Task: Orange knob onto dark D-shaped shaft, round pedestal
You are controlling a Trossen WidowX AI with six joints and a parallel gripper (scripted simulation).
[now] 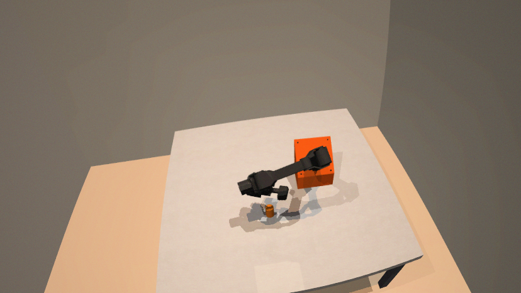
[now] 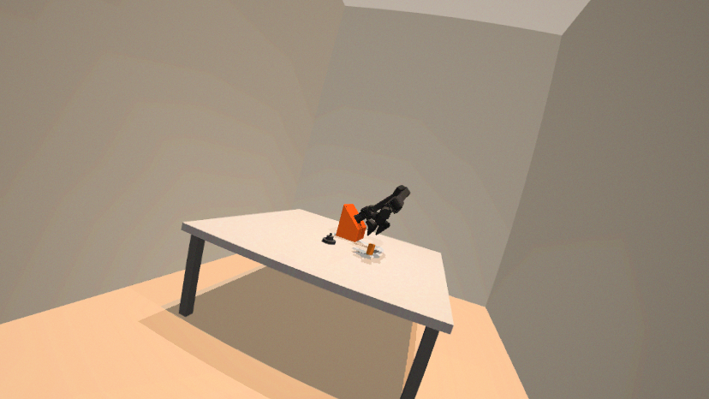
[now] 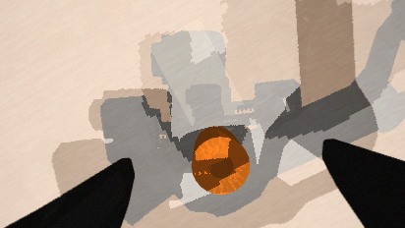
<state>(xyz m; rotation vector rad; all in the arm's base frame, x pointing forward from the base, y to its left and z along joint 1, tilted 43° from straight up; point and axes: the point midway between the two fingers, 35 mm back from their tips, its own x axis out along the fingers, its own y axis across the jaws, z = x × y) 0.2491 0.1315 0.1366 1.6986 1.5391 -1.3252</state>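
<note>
My gripper tip is now 80 mm above the orange knob, 20 mm to the right of it and 10 mm short of it. The rest, counted from my gripper tip: pedestal 230 mm to the right, 80 mm below, 70 mm ahead.
</note>
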